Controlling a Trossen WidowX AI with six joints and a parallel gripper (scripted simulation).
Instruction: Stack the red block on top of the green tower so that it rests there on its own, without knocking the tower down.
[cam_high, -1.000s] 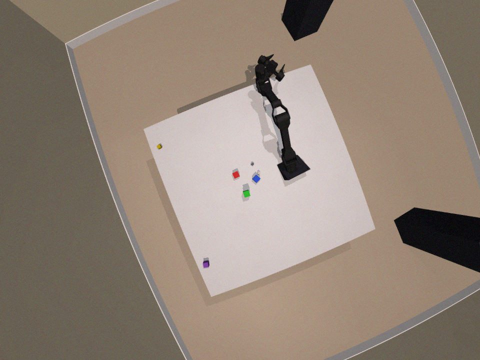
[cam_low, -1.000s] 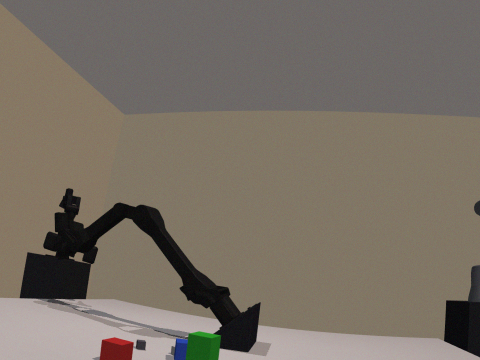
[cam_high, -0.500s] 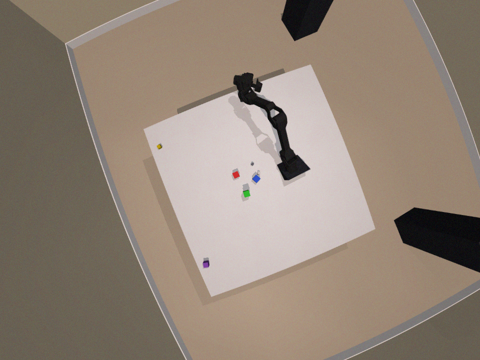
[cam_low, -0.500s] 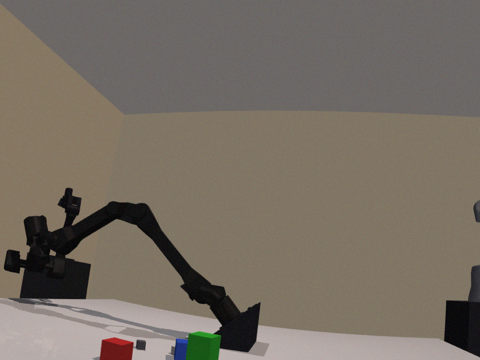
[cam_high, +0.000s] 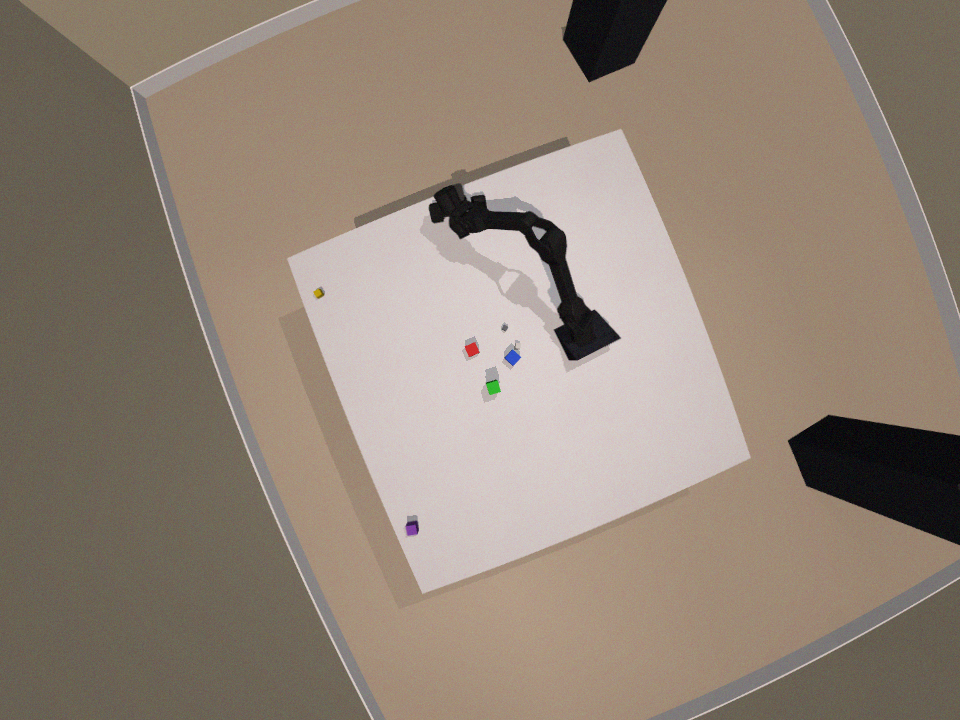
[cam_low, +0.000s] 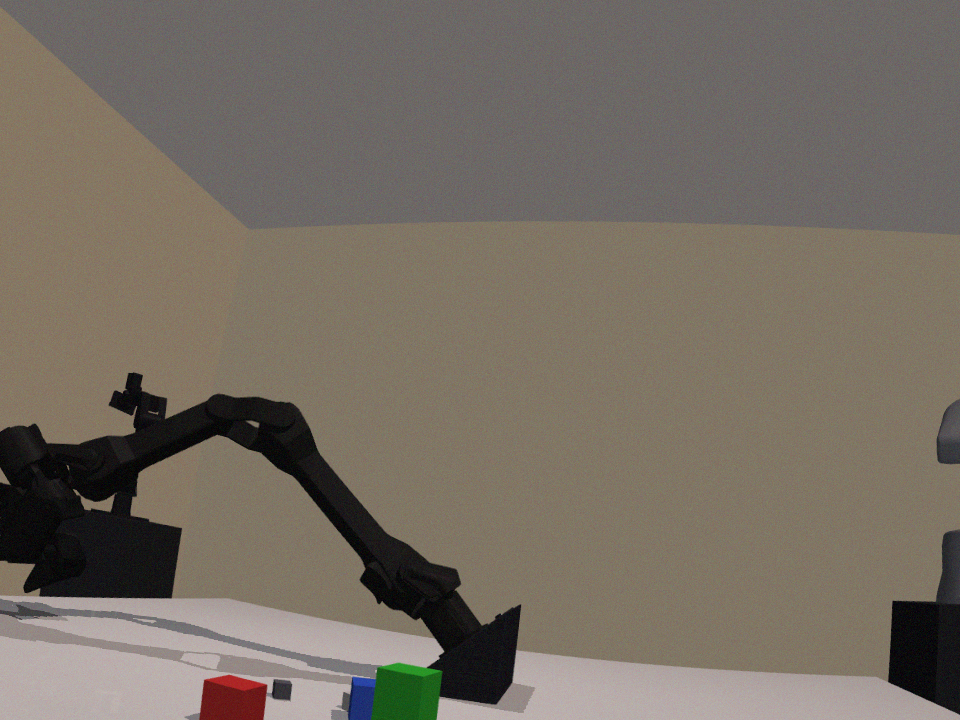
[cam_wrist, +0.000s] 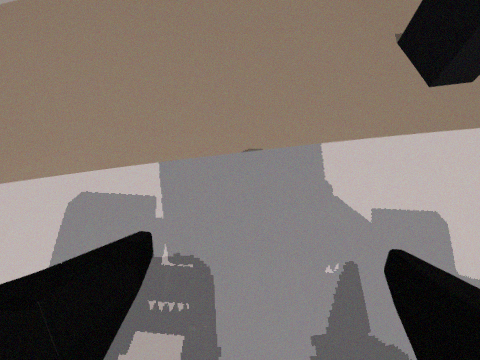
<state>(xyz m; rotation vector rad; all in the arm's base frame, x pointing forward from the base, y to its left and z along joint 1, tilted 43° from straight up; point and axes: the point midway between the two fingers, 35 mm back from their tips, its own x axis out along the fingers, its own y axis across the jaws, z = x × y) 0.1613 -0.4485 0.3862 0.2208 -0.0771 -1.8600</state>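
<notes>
Now: gripper tip 480 mm to the right of the red block and 190 mm short of it. The rest, counted from my gripper tip: yellow block 580 mm ahead, 60 mm to the left, 10 mm below; then blue block 570 mm to the left, 80 mm ahead; then small grey cube 470 mm to the left, 60 mm ahead, 10 mm below.
</notes>
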